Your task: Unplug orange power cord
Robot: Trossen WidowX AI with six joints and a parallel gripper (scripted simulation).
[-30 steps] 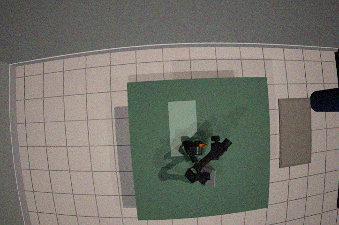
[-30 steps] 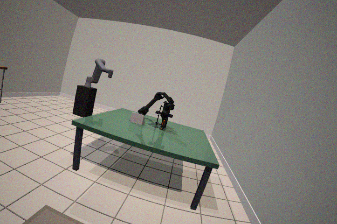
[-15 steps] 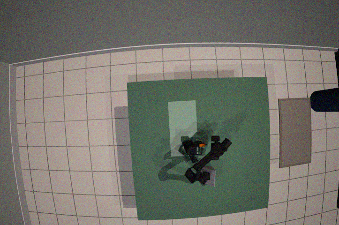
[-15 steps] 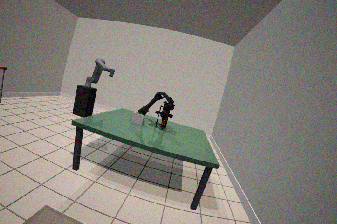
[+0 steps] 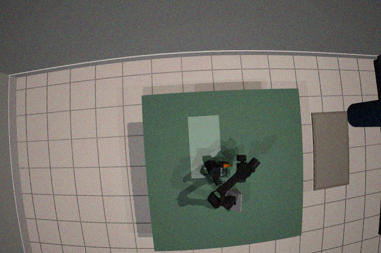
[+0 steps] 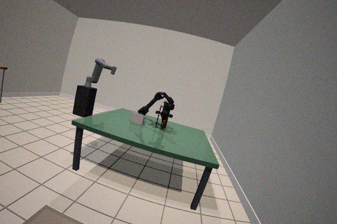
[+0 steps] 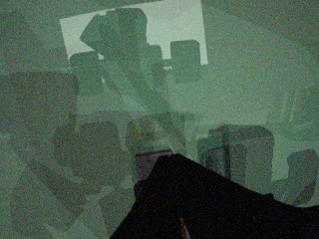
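The orange plug is 100 mm to the left of my gripper tip, 10 mm below it and 10 mm ahead of it.
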